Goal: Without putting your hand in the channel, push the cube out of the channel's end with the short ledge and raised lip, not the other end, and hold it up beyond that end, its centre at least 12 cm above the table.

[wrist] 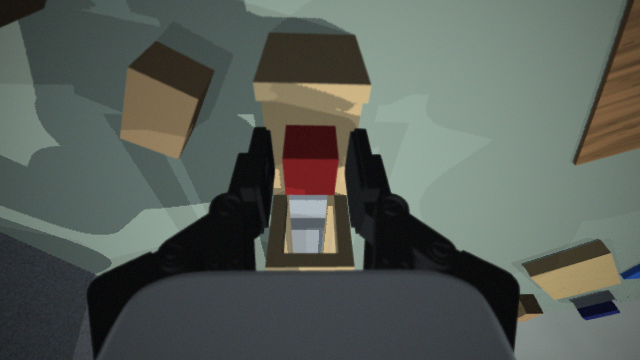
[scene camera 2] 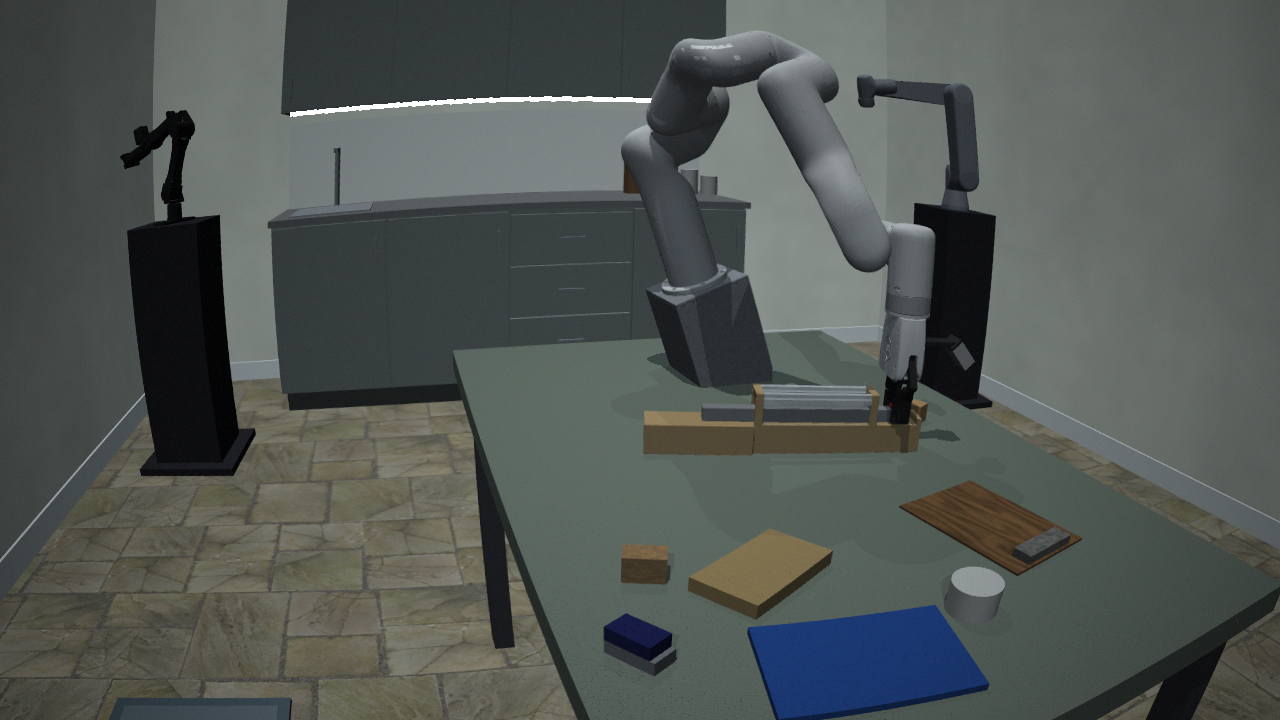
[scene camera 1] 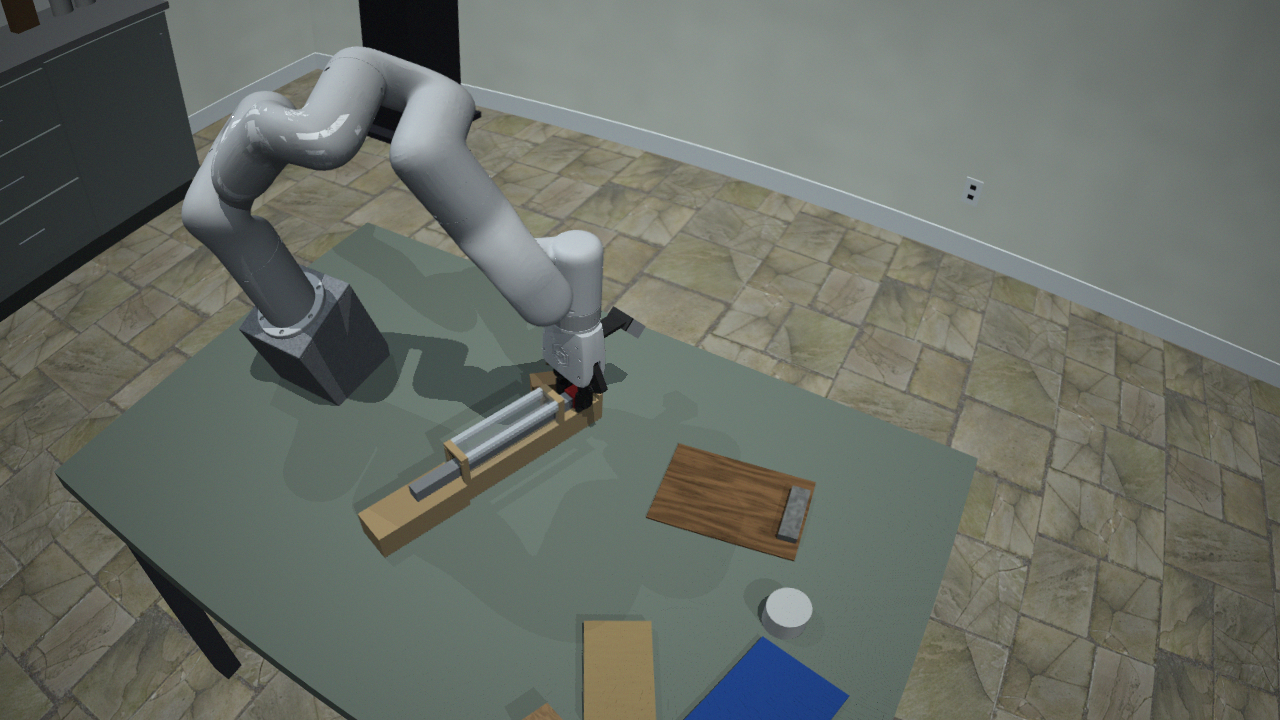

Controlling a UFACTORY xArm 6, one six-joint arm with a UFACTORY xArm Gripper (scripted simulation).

Note:
In view: my gripper (scene camera 1: 574, 400), a red cube (wrist: 310, 158), a dark wooden board (scene camera 1: 729, 500), a tan plank (scene camera 2: 751, 580), a grey bar (scene camera 1: 451, 470), a tan block (wrist: 165, 90) and a grey bar (wrist: 307, 212).
The dark wooden board shows as well in scene camera 2 (scene camera 2: 989, 524). The tan plank is seen too in the wrist view (wrist: 589, 267). My gripper shows as well in the wrist view (wrist: 310, 150).

